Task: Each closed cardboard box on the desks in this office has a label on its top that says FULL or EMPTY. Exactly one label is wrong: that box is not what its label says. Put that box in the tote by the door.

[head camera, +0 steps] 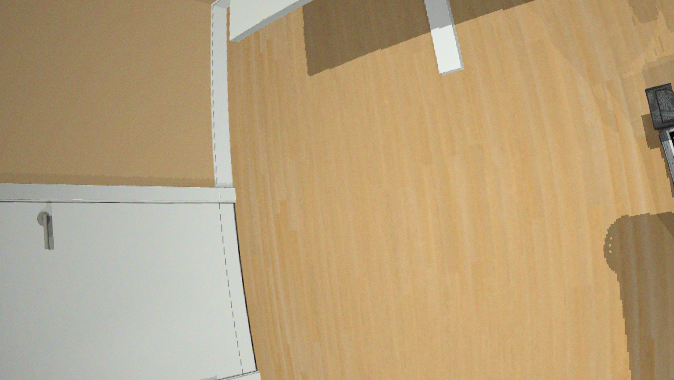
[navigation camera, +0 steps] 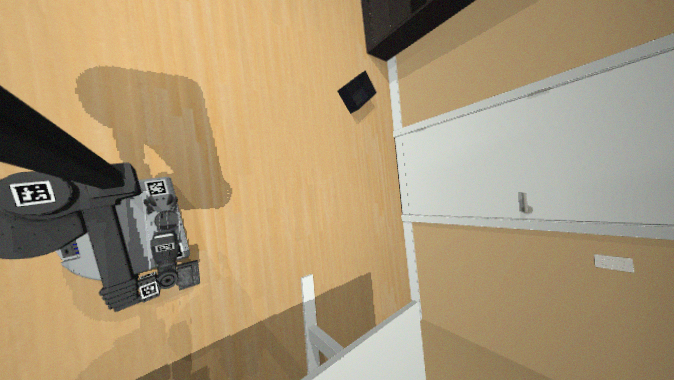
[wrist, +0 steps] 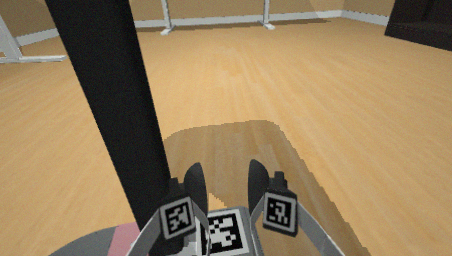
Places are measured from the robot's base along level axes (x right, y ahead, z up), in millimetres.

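Where they show: gripper, between the fingertips: [navigation camera: 160, 195] [wrist: 226, 178]; robot's base, origin of its link: [navigation camera: 166, 218].
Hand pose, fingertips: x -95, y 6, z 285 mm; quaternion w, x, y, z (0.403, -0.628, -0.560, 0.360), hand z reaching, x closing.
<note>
Each offset is from my fingertips to the top centre of the thing. "spot": to the spot under its first point. Level surfaces: height alone.
My gripper [wrist: 226, 178] is open in the wrist view, with its two dark fingertips apart and nothing between them. It is folded in close to the robot's body, above a marker plate on the base. A small dark navy box that looks like the tote @(dx -582, dy +1364, dz -184 mm) [navigation camera: 356, 92] stands on the floor in the navigation view, near the wall and close to the white door [navigation camera: 480, 160] [head camera: 125, 295]. A corner of a white desk @(dz +436 mm) [head camera: 260, 15] [navigation camera: 387, 352] shows at the edge of both upper views. Cardboard boxes and their labels do not show in the current views.
A desk foot @(spot: dx +703, dy +582, dz -259 mm) [head camera: 450, 55] [navigation camera: 308, 295] reaches out onto the wood floor. Black furniture [navigation camera: 395, 30] [wrist: 425, 22] stands against the wall beyond the tote. White desk legs [wrist: 168, 17] stand at the far wall in the wrist view. The robot's black mast [wrist: 107, 100] crosses the wrist view.
</note>
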